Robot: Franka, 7 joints.
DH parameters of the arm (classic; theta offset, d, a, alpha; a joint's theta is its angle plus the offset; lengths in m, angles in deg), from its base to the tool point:
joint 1: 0 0.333 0 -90
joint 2: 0 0 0 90
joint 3: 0 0.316 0.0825 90
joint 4: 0 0 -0.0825 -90
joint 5: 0 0.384 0 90
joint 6: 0 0 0.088 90
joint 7: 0 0.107 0 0
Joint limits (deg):
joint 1: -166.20..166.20
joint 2: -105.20..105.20
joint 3: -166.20..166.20
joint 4: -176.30..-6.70
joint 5: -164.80..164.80
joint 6: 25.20..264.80
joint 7: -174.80..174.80
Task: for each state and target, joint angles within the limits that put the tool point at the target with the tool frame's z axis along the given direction. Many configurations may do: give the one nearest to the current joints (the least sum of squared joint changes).
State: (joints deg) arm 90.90 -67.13 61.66 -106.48 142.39 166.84 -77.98
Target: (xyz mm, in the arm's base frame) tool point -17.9 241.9 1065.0 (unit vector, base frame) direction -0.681 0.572 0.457
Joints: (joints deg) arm 64.30 -30.71 9.12 -76.62 100.46 127.14 -77.98
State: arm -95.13 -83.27 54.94 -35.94 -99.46 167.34 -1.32
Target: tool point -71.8 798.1 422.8 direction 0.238 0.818 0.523
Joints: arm -48.34 -92.00 70.18 -61.22 -82.61 164.68 -1.32
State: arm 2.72 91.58 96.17 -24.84 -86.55 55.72 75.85
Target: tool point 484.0 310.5 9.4 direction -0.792 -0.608 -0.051
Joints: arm 14.41 105.20 74.16 -30.08 -65.01 25.21 75.85
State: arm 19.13 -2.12 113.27 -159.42 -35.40 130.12 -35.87
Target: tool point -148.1 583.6 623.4 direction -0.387 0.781 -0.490
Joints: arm 15.85 20.88 95.62 -109.17 -27.98 166.46 -35.87
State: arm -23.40 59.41 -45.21 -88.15 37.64 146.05 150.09
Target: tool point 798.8 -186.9 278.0 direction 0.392 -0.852 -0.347
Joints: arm 21.26 83.52 -73.76 -60.45 8.98 151.12 150.09
